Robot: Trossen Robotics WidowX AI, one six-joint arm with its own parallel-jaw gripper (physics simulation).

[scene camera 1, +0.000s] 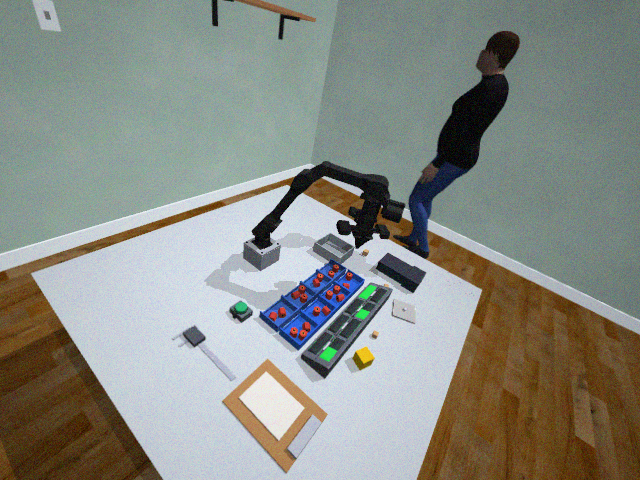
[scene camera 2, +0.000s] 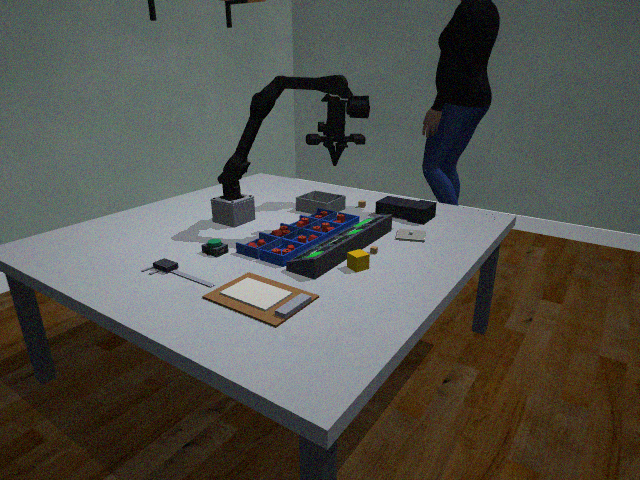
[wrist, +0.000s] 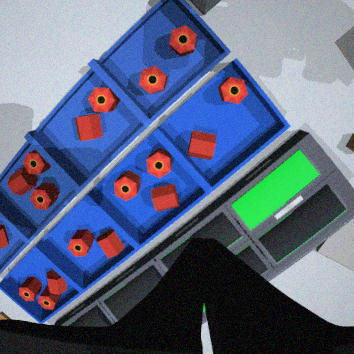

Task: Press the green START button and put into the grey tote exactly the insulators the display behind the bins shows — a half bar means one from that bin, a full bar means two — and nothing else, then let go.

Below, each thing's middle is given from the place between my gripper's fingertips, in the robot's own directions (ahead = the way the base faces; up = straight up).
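Labels:
Grey tote [scene camera 1: 330, 246]: from my hand, 14 cm to the left, 19 cm behind, 20 cm below. Black box [scene camera 2: 420, 212]: from my hand, 9 cm ahead, 30 cm to the left, 20 cm below.

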